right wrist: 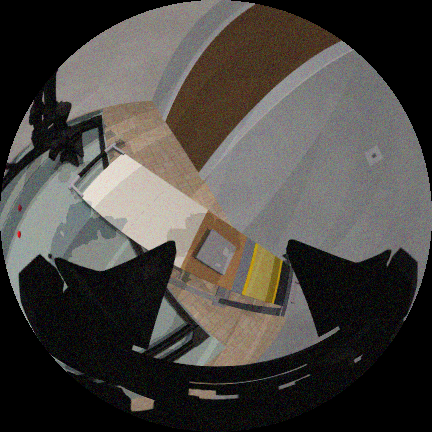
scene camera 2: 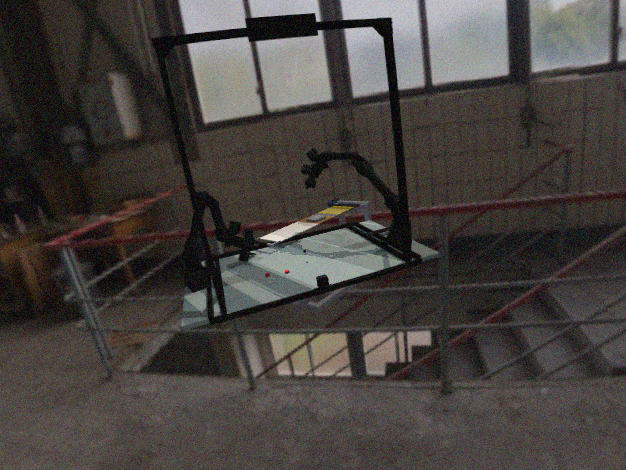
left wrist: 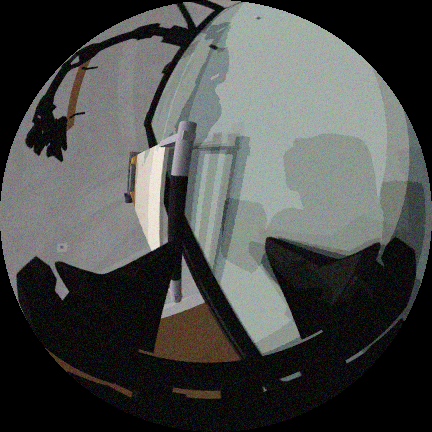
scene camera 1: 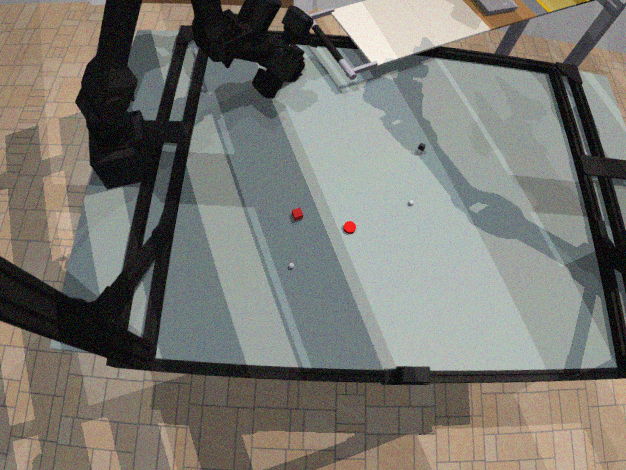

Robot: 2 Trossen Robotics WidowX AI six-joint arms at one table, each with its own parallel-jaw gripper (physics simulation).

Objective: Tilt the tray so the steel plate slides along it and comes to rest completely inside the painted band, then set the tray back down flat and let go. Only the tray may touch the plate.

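The tray [scene camera 1: 404,30] [scene camera 2: 288,231] [right wrist: 145,200] slopes down toward its handle [scene camera 1: 333,50] [left wrist: 185,155], which is low over the glass tabletop's far edge; contact is unclear. The grey steel plate [scene camera 1: 495,5] [scene camera 2: 317,218] [right wrist: 216,251] lies on the orange-brown stretch, apart from the yellow painted band [scene camera 1: 558,4] [scene camera 2: 339,209] [right wrist: 260,272]. My left gripper [scene camera 2: 244,256] [left wrist: 220,245] is open and empty; in its wrist view the handle passes beside its left-hand finger. My right gripper [scene camera 2: 309,184] [right wrist: 233,246] is open and empty, above the tray's band end.
A red cube [scene camera 1: 297,214] [scene camera 2: 267,274], a red disc [scene camera 1: 349,227] [scene camera 2: 287,271], a small black cube [scene camera 1: 421,146] and two white balls [scene camera 1: 410,202] [scene camera 1: 291,265] are on the glass tabletop. Black frame rails [scene camera 1: 283,373] border it. Grey legs [scene camera 1: 510,37] stand under the tray's far end.
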